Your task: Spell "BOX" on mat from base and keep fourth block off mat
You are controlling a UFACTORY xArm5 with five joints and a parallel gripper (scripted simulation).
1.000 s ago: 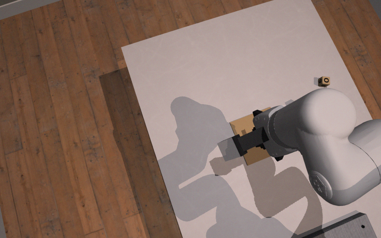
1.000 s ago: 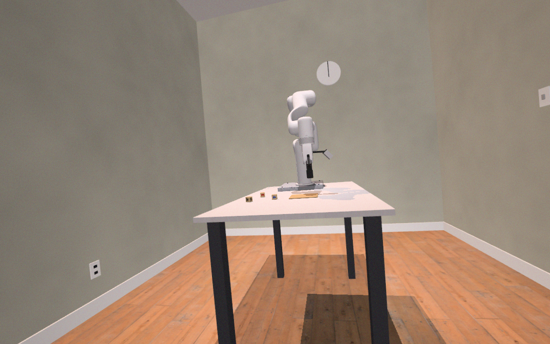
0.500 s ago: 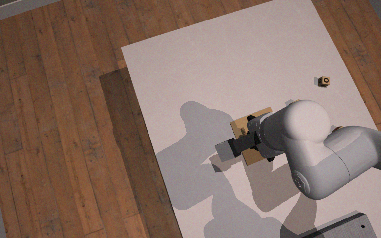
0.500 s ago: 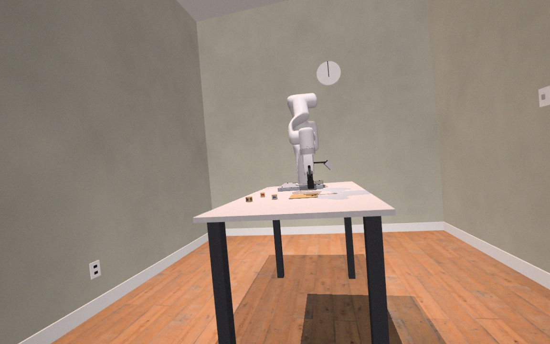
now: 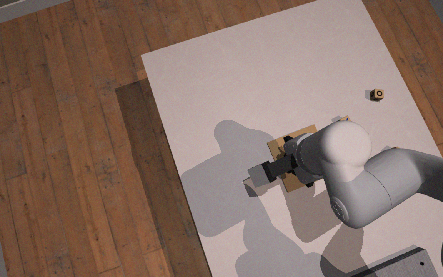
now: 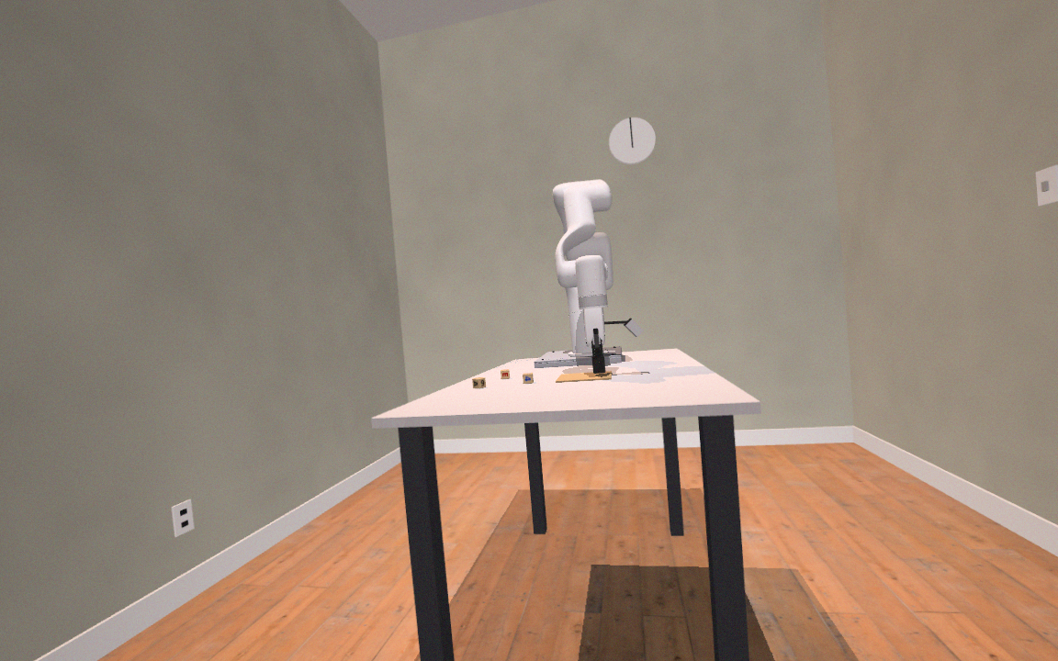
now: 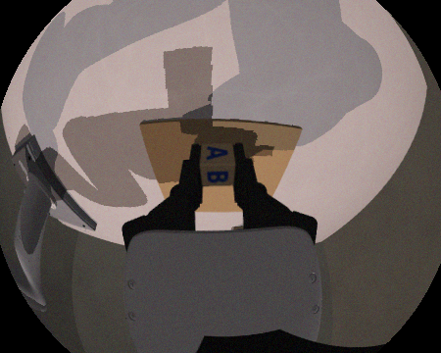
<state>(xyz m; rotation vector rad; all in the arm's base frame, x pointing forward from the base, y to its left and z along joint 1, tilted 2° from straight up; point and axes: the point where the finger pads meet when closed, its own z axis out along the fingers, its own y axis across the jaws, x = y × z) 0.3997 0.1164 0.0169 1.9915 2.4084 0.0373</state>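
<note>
Now: the tan mat 40 mm to the right of my hand, 30 mm below it and 10 mm ahead of it.
</note>
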